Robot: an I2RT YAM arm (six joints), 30 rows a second.
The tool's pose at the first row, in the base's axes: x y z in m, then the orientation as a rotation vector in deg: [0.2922, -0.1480, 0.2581, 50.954, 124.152, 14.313]
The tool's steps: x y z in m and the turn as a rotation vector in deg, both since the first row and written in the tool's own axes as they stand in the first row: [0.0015, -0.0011, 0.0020, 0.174, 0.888, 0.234]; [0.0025, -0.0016, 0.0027, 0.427, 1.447, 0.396]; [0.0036, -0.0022, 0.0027, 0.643, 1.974, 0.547]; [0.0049, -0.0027, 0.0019, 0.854, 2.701, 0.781]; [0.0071, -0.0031, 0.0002, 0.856, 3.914, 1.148]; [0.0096, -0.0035, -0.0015, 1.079, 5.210, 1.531]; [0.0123, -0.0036, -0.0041, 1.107, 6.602, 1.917]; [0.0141, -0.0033, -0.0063, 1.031, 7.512, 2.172]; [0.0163, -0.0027, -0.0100, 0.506, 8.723, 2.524]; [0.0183, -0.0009, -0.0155, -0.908, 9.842, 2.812]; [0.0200, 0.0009, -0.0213, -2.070, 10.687, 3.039]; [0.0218, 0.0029, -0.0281, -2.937, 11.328, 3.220]
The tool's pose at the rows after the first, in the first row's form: [0.2924, -0.1480, 0.2554, 51.357, 124.930, 14.684]; [0.2922, -0.1478, 0.2541, 51.708, 125.457, 14.772]; [0.2913, -0.1475, 0.2532, 52.025, 125.948, 14.879]; [0.2899, -0.1469, 0.2528, 52.442, 126.587, 15.132]; [0.2874, -0.1456, 0.2525, 52.913, 127.555, 15.924]; [0.2849, -0.1440, 0.2520, 53.533, 128.658, 16.532]; [0.2817, -0.1420, 0.2522, 54.049, 129.785, 17.407]; [0.2794, -0.1404, 0.2528, 54.333, 130.489, 18.087]; [0.2761, -0.1381, 0.2543, 54.478, 131.282, 19.467]; [0.2721, -0.1349, 0.2577, 54.018, 131.715, 21.743]; [0.2681, -0.1318, 0.2615, 53.617, 131.988, 23.572]; [0.2634, -0.1285, 0.2660, 53.326, 132.186, 24.950]
